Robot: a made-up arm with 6 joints.
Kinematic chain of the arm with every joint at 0, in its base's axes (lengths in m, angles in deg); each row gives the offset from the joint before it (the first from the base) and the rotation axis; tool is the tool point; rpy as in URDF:
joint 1: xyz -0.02 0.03 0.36 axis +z
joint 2: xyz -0.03 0 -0.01 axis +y
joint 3: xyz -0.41 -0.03 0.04 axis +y
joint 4: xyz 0.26 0.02 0.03 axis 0.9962 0 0.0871
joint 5: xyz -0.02 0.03 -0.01 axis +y
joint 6: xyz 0.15 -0.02 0 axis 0.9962 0 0.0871
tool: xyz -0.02 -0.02 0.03 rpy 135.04 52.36 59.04
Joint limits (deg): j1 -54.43..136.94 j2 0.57..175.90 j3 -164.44..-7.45 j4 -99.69..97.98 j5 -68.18..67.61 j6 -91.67..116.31
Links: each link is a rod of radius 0.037 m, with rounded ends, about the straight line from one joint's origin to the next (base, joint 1, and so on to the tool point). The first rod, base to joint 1, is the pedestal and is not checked.
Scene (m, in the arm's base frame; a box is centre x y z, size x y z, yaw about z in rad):
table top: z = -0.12
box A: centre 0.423 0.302 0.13 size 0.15 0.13 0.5 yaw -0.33
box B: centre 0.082 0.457 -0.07 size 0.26 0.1 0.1 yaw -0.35
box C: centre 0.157 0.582 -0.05 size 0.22 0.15 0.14 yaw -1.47
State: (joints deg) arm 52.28 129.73 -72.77 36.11 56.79 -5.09
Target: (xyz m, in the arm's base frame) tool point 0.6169 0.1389 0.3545
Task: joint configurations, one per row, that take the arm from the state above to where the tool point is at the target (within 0.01 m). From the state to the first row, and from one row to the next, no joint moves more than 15 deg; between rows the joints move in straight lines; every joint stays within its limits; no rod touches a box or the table.
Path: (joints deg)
1: 52.76 116.63 -80.96 38.70 50.02 -5.26
2: 53.25 103.52 -89.15 41.28 43.25 -5.42
3: 53.73 90.42 -97.33 43.87 36.49 -5.59
4: 54.22 77.31 -105.52 46.45 29.72 -5.76
5: 54.70 64.21 -113.71 49.04 22.95 -5.93
6: 46.91 77.84 -114.13 46.82 24.28 -6.36
7: 39.12 91.47 -114.56 44.61 25.62 -6.80
8: 31.33 105.10 -114.98 42.40 26.95 -7.23
9: 23.53 118.73 -115.40 40.18 28.28 -7.67
10: 15.74 132.36 -115.83 37.97 29.62 -8.10
11: 7.95 145.99 -116.25 35.76 30.95 -8.54

